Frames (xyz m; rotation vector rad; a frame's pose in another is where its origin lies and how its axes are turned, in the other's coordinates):
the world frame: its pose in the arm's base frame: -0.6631 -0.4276 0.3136 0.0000 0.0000 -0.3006
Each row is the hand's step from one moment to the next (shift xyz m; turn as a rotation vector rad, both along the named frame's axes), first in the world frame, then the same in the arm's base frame.
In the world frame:
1: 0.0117 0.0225 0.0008 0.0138 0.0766 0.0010
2: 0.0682 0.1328 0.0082 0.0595 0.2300 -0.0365
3: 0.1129 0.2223 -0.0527 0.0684 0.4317 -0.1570
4: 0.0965 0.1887 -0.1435 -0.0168 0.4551 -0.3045
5: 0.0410 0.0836 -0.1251 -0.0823 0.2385 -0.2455
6: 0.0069 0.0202 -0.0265 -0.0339 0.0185 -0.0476
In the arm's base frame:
1: 0.0178 0.0180 0.0008 0.0359 0.0691 0.0010
2: 0.1045 0.1067 0.0082 0.1249 0.2021 -0.0365
3: 0.1737 0.1789 -0.0527 0.1932 0.3921 -0.1570
4: 0.1480 0.1517 -0.1435 0.1187 0.4397 -0.3045
5: 0.0639 0.0677 -0.1251 -0.0080 0.2522 -0.2455
6: 0.0126 0.0173 -0.0265 -0.0269 0.0277 -0.0476

